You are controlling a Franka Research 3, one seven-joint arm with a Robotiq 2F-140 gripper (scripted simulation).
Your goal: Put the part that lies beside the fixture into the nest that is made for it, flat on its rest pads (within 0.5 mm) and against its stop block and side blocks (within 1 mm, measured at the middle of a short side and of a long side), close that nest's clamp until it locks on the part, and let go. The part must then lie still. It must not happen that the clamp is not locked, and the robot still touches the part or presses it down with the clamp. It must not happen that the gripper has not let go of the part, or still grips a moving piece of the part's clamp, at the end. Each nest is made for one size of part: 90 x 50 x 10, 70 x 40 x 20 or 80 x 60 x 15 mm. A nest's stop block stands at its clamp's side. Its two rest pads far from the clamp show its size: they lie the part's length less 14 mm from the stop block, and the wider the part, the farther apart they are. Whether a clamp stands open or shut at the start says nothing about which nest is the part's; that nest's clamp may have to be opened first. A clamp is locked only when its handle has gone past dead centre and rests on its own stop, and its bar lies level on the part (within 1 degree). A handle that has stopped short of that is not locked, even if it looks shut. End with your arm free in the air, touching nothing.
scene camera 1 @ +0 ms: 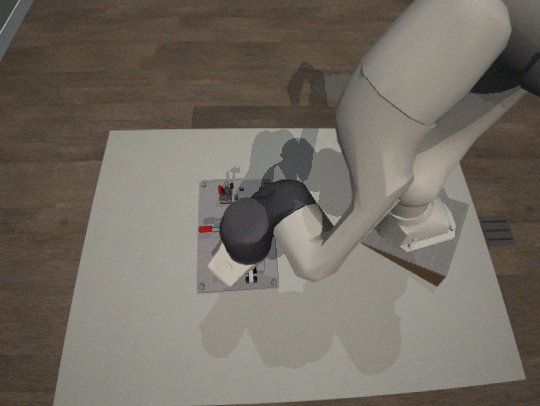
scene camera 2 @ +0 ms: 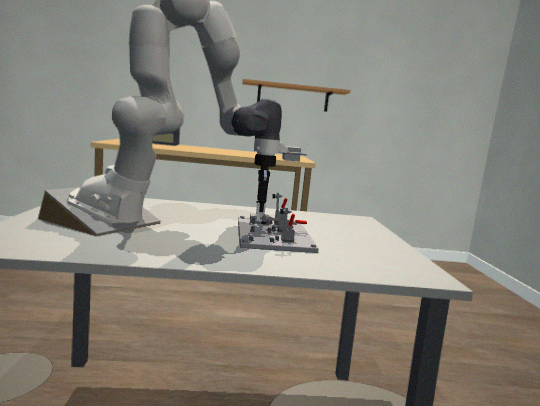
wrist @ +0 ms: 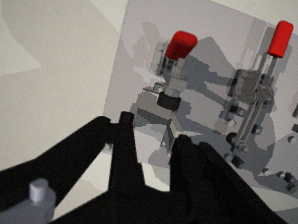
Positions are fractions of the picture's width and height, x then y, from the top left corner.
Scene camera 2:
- gripper: 0.48,0.54
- fixture plate: 0.56,0.60
